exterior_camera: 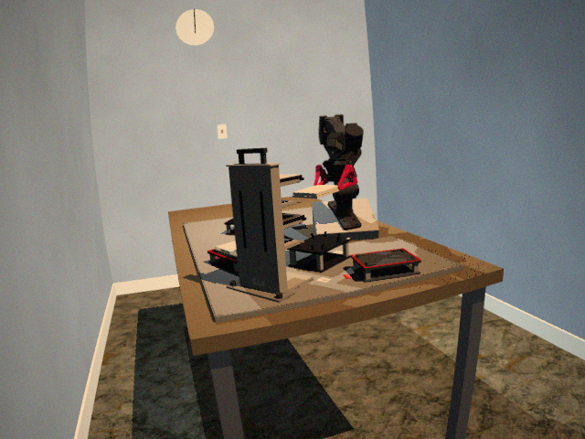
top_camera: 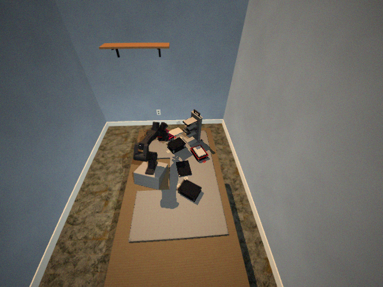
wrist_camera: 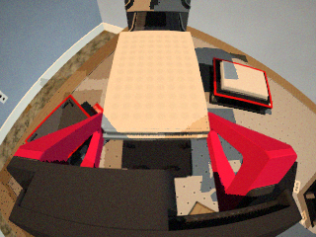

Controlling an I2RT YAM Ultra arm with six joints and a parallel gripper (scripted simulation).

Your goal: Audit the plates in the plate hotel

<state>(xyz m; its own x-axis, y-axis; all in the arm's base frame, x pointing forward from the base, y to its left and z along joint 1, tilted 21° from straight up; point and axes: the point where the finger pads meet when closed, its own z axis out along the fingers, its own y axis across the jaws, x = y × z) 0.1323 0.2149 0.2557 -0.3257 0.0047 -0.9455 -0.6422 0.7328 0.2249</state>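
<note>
Now: the tan well plate 40 mm ahead of my hand, 40 mm to the left of it and 10 mm below it. The rest, counted from my hand: dark plate 180 mm ahead, 150 mm to the left, 60 mm below; then grey back panel 240 mm ahead, 200 mm to the left, 60 mm below; then H1 tag 80 mm ahead, 190 mm to the left, 220 mm below.
</note>
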